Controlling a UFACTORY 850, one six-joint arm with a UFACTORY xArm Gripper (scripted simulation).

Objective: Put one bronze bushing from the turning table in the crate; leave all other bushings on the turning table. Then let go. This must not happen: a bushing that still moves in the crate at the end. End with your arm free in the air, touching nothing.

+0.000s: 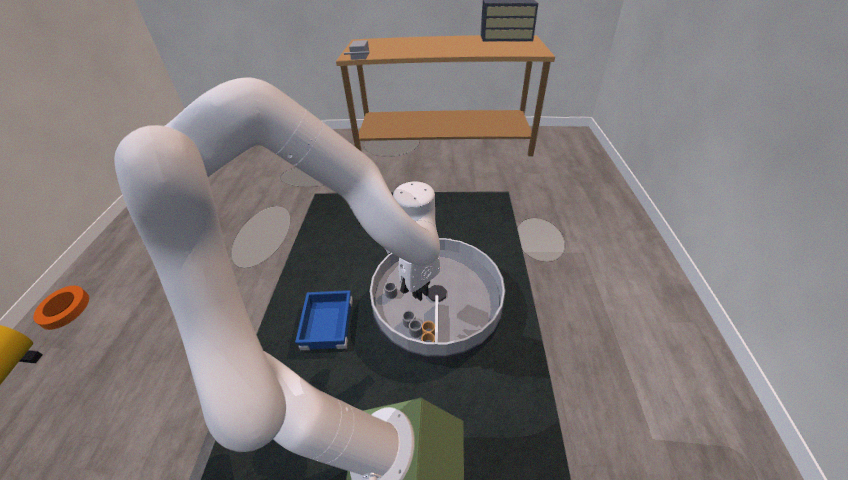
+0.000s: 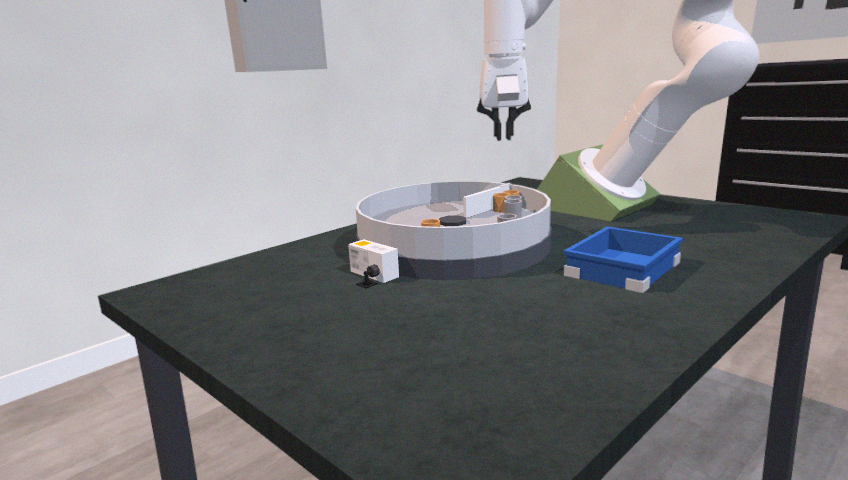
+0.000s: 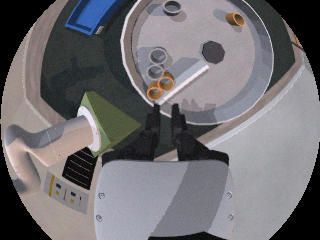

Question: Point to a blue crate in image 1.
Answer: At 324, 315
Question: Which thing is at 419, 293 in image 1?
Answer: My gripper.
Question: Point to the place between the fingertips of my gripper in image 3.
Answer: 165, 112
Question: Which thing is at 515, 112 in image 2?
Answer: My gripper.
